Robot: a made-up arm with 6 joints. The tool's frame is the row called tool.
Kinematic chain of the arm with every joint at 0, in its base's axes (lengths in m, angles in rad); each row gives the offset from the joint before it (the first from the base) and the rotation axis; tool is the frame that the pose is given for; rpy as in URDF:
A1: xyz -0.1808 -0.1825 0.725 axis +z
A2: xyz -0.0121 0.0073 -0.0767 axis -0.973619 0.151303 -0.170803
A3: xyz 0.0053 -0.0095 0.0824 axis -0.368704 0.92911 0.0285
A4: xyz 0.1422 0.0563 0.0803 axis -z
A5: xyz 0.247 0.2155 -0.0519 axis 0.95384 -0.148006 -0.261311
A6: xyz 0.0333 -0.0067 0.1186 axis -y
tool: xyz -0.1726 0.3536 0.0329 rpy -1.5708 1.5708 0
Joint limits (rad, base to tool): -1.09..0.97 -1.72..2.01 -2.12..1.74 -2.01..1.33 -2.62..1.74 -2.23..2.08
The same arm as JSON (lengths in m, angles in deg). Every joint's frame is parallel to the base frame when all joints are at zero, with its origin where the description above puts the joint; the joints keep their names.
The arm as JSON. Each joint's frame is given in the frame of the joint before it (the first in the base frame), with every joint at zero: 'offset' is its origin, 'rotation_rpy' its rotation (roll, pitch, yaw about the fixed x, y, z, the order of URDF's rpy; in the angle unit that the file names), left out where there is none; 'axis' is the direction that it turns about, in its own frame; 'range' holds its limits. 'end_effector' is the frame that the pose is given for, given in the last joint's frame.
{"length_unit": "m", "angle_unit": "deg", "chain": [{"id": "A1", "offset": [-0.1808, -0.1825, 0.725], "axis": "+z", "range": [-62.45, 55.58]}, {"id": "A2", "offset": [-0.0121, 0.0073, -0.0767], "axis": [-0.973619, 0.151303, -0.170803], "range": [-98.55, 115.16]}, {"id": "A3", "offset": [0.0053, -0.0095, 0.0824], "axis": [-0.368704, 0.92911, 0.0285], "range": [-121.47, 99.69]}, {"id": "A4", "offset": [0.1422, 0.0563, 0.0803], "axis": "-z", "range": [-115.16, 76.2]}, {"id": "A5", "offset": [0.247, 0.2155, -0.0519], "axis": [0.95384, -0.148006, -0.261311], "range": [-150.11, 99.69]}, {"id": "A6", "offset": [0.0333, -0.0067, 0.1186], "axis": "-y", "range": [-127.77, 119.18]}], "end_effector": {"offset": [-0.1726, 0.3536, 0.0329], "rotation_rpy": [-90.0, 90.0, 0.0]}}
